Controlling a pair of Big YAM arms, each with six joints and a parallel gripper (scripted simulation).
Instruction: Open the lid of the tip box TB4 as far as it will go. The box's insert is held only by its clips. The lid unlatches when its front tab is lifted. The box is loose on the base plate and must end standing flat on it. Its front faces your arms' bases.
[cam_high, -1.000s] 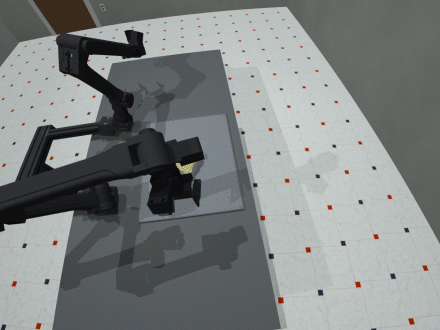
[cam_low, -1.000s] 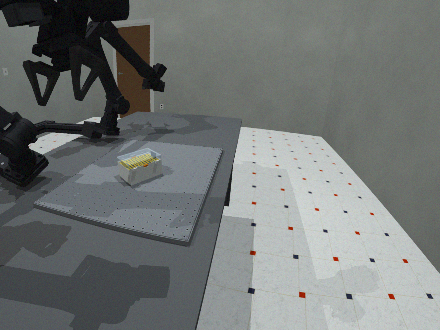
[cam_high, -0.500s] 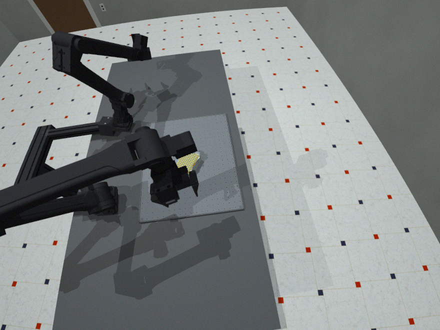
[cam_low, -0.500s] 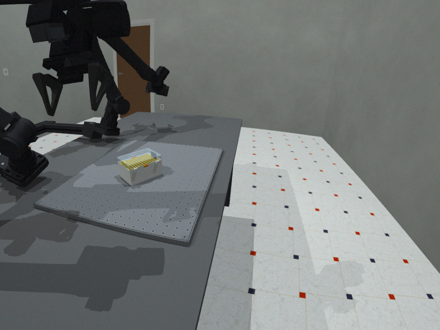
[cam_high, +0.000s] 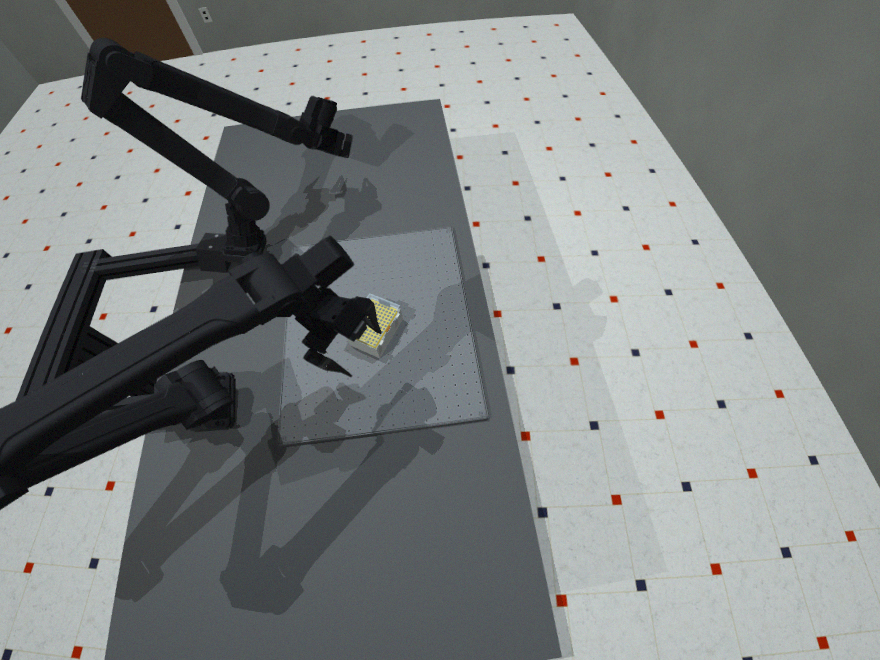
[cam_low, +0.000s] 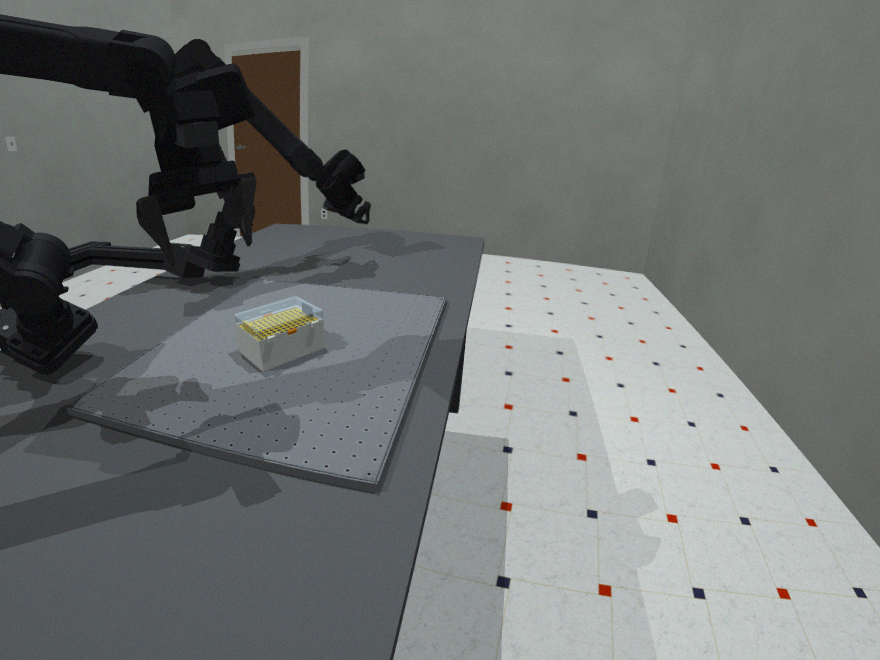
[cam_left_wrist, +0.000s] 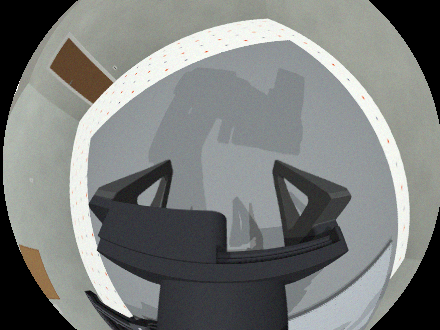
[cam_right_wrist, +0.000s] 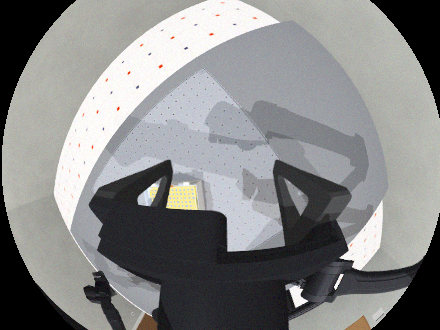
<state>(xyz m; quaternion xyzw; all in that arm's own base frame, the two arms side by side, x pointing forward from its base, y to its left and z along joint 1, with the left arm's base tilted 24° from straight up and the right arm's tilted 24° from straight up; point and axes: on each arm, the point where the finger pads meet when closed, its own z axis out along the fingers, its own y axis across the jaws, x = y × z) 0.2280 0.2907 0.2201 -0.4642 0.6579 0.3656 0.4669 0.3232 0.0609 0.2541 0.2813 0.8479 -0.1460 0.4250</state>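
Note:
Right now my right hand is 160 mm above the clear lid, 150 mm to the right of it and 10 mm past it. The rest, counted from my right hand: yellow insert (160 mm below, 150 mm to the left, 10 mm behind); tip box TB4 (170 mm below, 150 mm to the left, 10 mm behind).

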